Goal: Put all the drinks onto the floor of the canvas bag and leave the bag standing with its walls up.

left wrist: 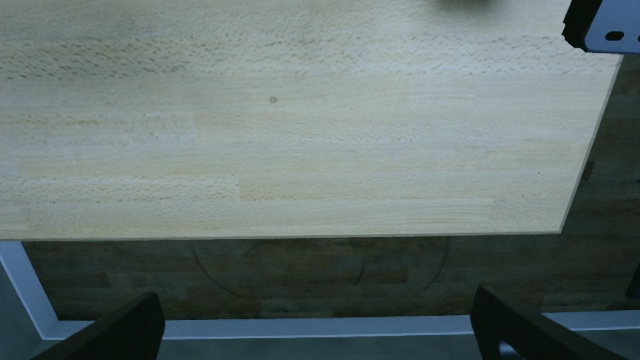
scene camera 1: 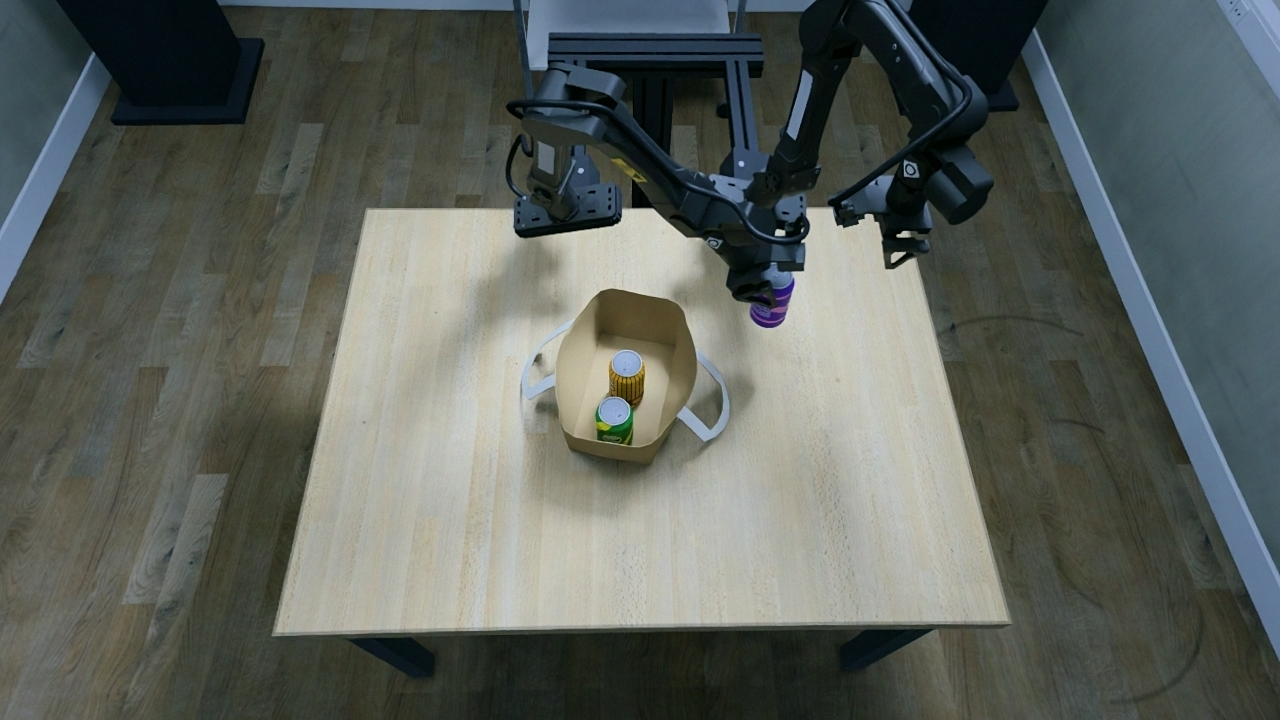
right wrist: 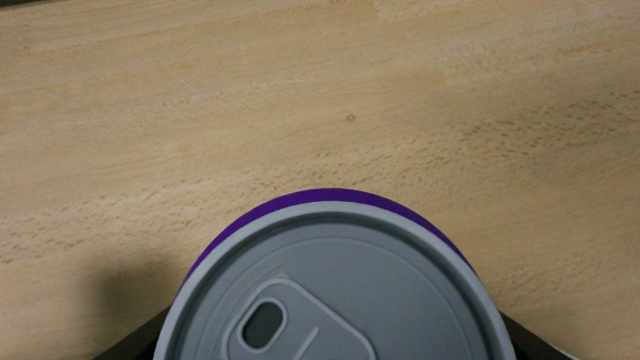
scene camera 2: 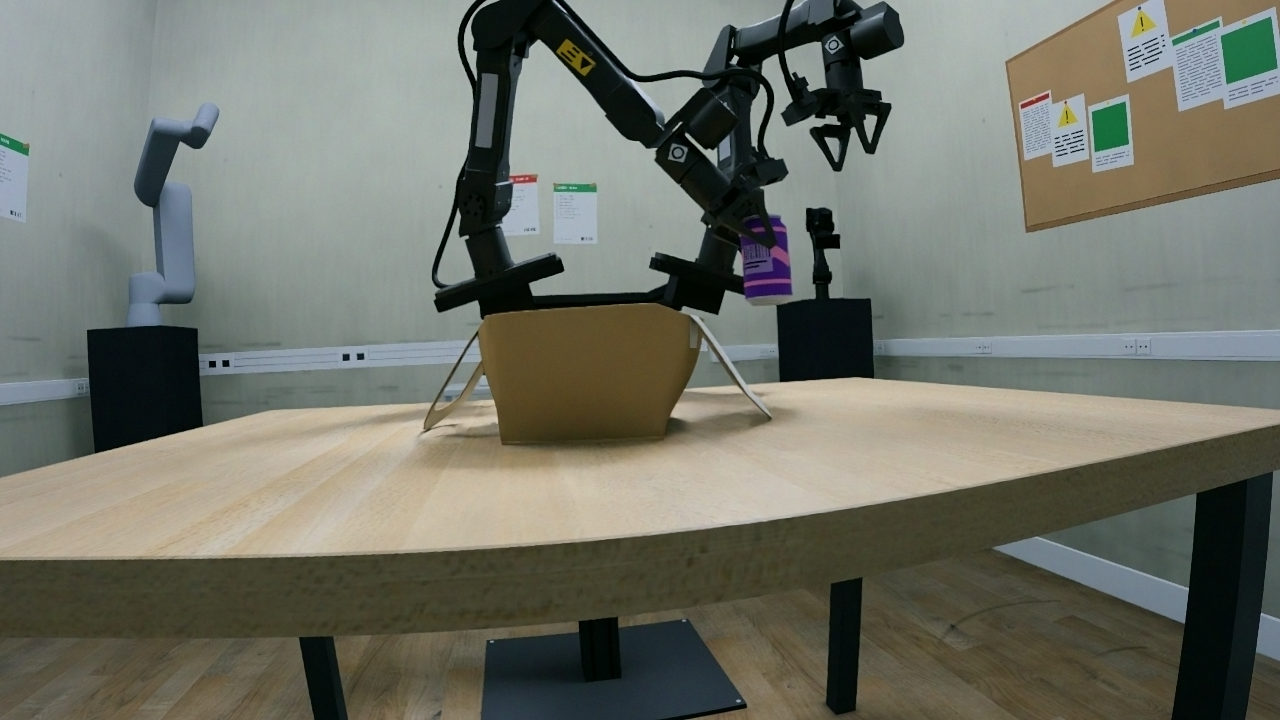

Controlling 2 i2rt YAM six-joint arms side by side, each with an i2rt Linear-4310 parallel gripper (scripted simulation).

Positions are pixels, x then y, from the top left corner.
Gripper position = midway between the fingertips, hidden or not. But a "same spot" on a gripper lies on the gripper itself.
Scene:
left gripper: left wrist; scene camera 1; scene camera 2 853,163; not seen in the right wrist view (out of frame)
striped can: scene camera 1 626,369; not seen in the left wrist view (out of frame); not seen in the right wrist view (out of frame); not seen in scene camera 2 (hidden by a canvas bag)
same spot on left gripper: (left wrist: pixel 497 319) = (scene camera 1: pixel 876 217)

